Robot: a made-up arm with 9 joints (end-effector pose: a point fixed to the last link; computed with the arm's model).
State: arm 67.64 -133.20 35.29 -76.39 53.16 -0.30 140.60 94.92 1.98
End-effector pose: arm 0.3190 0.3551 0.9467 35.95 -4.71 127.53
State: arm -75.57 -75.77 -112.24 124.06 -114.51 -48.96 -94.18 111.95 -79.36
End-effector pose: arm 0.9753 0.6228 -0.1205 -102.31 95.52 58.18
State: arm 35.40 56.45 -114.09 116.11 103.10 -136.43 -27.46 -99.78 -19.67
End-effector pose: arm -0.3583 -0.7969 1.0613 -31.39 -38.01 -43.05
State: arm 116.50 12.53 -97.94 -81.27 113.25 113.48 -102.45 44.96 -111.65
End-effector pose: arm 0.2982 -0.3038 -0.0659 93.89 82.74 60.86
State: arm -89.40 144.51 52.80 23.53 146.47 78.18 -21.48 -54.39 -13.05
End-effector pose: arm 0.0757 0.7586 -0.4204 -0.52 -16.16 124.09
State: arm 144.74 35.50 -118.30 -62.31 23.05 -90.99 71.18 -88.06 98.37
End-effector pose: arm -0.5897 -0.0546 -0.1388 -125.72 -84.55 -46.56
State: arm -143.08 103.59 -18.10 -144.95 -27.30 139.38 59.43 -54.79 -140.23
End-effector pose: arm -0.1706 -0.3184 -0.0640 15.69 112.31 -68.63
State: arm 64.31 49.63 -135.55 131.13 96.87 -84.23 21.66 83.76 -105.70
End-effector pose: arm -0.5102 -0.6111 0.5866 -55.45 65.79 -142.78
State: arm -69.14 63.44 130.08 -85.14 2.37 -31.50 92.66 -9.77 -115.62
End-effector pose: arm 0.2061 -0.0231 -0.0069 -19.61 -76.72 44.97
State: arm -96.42 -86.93 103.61 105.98 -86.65 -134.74 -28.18 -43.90 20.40
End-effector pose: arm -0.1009 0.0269 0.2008 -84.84 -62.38 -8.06
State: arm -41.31 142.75 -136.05 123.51 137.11 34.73 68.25 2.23 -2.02
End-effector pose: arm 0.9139 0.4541 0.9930 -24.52 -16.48 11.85
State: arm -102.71 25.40 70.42 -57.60 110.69 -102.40 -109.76 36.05 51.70
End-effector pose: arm 0.3447 -0.5688 -0.4888 -89.79 21.80 -7.01
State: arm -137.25 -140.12 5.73 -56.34 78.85 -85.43 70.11 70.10 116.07
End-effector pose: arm -0.3150 0.3697 -0.3627 57.27 -41.71 -11.55
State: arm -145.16 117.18 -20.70 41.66 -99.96 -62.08 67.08 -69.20 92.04
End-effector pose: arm -0.8741 -0.0818 0.2608 -67.69 -54.52 -10.40
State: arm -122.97 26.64 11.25 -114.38 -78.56 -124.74 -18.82 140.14 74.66
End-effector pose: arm -0.3418 -0.1180 -0.8389 20.94 90.40 -33.61
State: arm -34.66 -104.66 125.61 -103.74 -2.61 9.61 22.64 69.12 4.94
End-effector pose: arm 0.5337 -0.0794 -0.0221 107.94 15.59 -13.97
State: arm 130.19 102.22 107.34 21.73 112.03 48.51 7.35 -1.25 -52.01
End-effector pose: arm -0.2304 0.2410 -0.2579 33.38 30.58 -28.17
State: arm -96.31 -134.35 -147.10 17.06 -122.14 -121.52 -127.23 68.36 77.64
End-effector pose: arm 0.2961 0.2719 0.3677 -112.55 10.73 -66.16
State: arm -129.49 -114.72 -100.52 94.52 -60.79 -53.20 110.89 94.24 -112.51
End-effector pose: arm 0.3209 0.3029 0.1169 -39.92 -40.27 -43.85
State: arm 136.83 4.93 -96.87 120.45 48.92 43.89 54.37 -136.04 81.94
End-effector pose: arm -0.6465 -0.3163 -0.2190 8.72 108.59 100.07
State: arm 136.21 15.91 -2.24 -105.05 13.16 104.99 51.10 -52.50 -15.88
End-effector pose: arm -0.0687 -0.4710 0.4576 -45.12 31.41 -11.11
